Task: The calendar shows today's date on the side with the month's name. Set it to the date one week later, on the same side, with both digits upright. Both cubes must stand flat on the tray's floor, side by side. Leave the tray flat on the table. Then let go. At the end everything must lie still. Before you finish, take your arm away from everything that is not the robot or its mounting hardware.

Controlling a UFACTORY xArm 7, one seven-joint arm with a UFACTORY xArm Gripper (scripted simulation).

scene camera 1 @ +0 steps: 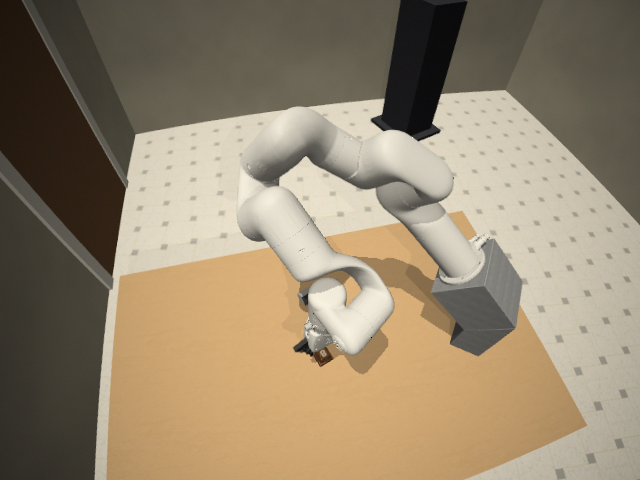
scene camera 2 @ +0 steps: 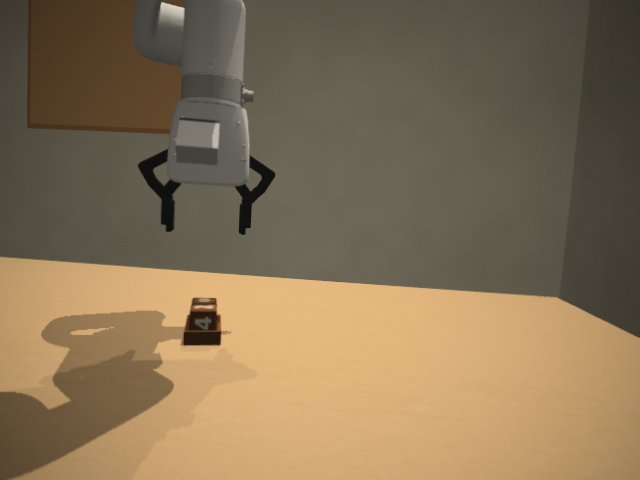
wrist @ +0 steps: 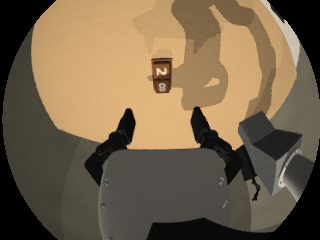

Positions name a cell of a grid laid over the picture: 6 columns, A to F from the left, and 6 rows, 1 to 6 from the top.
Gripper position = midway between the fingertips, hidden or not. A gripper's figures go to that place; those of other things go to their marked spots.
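A cube (scene camera 2: B4) is 56 cm from the lens; the gripper (scene camera 2: B3) is 60 cm from the lens.
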